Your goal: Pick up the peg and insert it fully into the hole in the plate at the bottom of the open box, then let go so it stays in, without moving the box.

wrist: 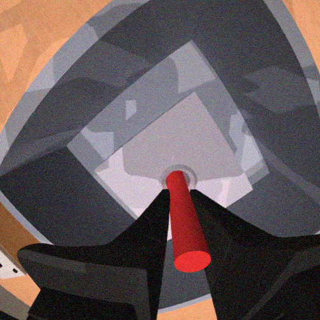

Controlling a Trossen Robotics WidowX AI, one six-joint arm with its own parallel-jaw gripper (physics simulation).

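Note:
My gripper is shut on the red peg, low in the wrist view. The peg's near end faces the camera, and its far end points down into the box. That far end overlaps the ringed hole in the pale plate and hides most of it. Whether the tip has entered the hole or is above it, I cannot tell. The plate lies at the bottom of the grey open box, and the fingers cover part of its near edge.
The box's dark walls rise around the plate and the fingers on all sides. Orange table shows beyond the rim. A brown block and part of a white object are at the left edge, outside the box.

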